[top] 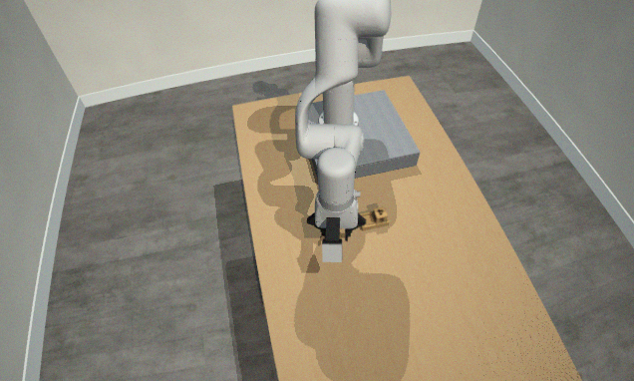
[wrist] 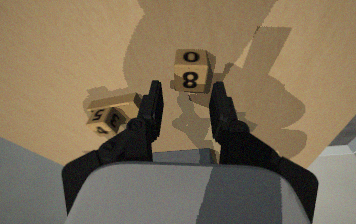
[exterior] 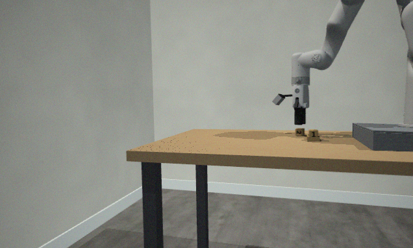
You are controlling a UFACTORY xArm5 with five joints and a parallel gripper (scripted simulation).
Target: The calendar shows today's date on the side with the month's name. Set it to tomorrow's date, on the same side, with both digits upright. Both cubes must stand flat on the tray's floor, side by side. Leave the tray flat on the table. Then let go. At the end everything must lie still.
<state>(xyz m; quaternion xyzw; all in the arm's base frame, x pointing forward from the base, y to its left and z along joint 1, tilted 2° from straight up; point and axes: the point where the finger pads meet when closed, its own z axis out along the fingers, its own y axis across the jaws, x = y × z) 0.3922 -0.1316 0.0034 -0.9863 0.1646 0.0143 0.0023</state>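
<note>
Now: the wooden cube 5 cm below my hand. The rest, counted from my hand: wooden tray (12 cm to the left, 6 cm below, 4 cm behind).
</note>
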